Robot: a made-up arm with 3 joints. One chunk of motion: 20 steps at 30 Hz.
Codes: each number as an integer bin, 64 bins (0 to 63) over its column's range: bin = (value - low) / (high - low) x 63, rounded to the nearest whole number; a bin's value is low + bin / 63 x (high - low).
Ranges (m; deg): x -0.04..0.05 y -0.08..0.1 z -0.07..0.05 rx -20..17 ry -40..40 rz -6..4
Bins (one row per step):
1: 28 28 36 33 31 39
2: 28 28 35 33 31 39
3: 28 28 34 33 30 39
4: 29 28 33 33 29 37
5: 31 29 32 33 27 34
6: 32 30 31 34 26 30
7: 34 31 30 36 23 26
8: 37 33 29 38 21 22
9: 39 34 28 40 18 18
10: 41 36 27 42 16 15
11: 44 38 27 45 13 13
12: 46 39 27 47 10 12
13: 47 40 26 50 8 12
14: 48 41 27 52 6 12
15: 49 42 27 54 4 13
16: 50 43 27 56 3 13
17: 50 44 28 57 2 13
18: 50 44 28 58 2 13
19: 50 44 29 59 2 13
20: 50 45 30 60 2 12
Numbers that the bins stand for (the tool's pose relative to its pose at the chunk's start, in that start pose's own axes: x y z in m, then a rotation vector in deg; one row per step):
1: 0.0000 0.0000 -0.0014 -0.62 -0.63 0.19
2: 0.0000 0.0000 -0.0033 -0.62 -0.63 0.19
3: 0.0000 0.0000 -0.0052 -0.62 -1.90 0.19
4: 0.0014 0.0000 -0.0071 -0.62 -3.17 -0.13
5: 0.0043 0.0029 -0.0090 -0.62 -5.71 -0.60
6: 0.0057 0.0057 -0.0110 -0.03 -6.98 -1.24
7: 0.0086 0.0086 -0.0129 1.14 -10.79 -1.87
8: 0.0129 0.0143 -0.0148 2.32 -13.33 -2.51
9: 0.0157 0.0171 -0.0167 3.49 -17.14 -3.14
10: 0.0186 0.0229 -0.0186 4.67 -19.68 -3.62
11: 0.0229 0.0286 -0.0186 6.43 -23.49 -3.94
12: 0.0257 0.0314 -0.0186 7.60 -27.30 -4.10
13: 0.0271 0.0343 -0.0205 9.37 -29.84 -4.10
14: 0.0286 0.0371 -0.0186 10.54 -32.38 -4.10
15: 0.0300 0.0400 -0.0186 11.71 -34.92 -3.94
16: 0.0314 0.0429 -0.0186 12.89 -36.19 -3.94
17: 0.0314 0.0457 -0.0167 13.48 -37.46 -3.94
18: 0.0314 0.0457 -0.0167 14.06 -37.46 -3.94
19: 0.0314 0.0457 -0.0148 14.65 -37.46 -3.94
20: 0.0314 0.0486 -0.0129 15.24 -37.46 -4.10

